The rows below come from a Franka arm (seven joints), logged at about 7 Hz.
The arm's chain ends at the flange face. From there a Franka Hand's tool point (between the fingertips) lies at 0.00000 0.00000 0.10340 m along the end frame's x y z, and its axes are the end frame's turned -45 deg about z.
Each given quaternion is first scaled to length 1.
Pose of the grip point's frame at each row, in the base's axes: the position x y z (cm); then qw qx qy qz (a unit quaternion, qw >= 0):
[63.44 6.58 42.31 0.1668 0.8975 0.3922 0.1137]
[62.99 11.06 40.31 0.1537 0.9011 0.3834 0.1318]
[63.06 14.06 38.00 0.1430 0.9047 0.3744 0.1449]
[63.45 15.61 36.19 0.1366 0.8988 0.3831 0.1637]
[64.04 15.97 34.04 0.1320 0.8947 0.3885 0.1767]
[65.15 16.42 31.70 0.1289 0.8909 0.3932 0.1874]
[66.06 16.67 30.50 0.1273 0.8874 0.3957 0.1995]
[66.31 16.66 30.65 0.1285 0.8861 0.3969 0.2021]
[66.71 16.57 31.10 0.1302 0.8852 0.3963 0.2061]
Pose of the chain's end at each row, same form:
[59.98 8.75 51.81 0.1106 0.9792 0.0189 0.1689]
[59.32 12.88 49.80 0.0916 0.9792 0.0094 0.1806]
[59.24 15.61 47.48 0.0767 0.9791 -0.0003 0.1886]
[59.33 16.85 45.59 0.0636 0.9770 0.0100 0.2035]
[59.71 16.99 43.37 0.0543 0.9752 0.0165 0.2138]
[60.65 17.27 40.97 0.0474 0.9735 0.0223 0.2225]
[61.36 17.37 39.68 0.0413 0.9712 0.0260 0.2330]
[61.55 17.36 39.80 0.0414 0.9705 0.0276 0.2359]
[61.87 17.26 40.21 0.0414 0.9694 0.0274 0.2402]

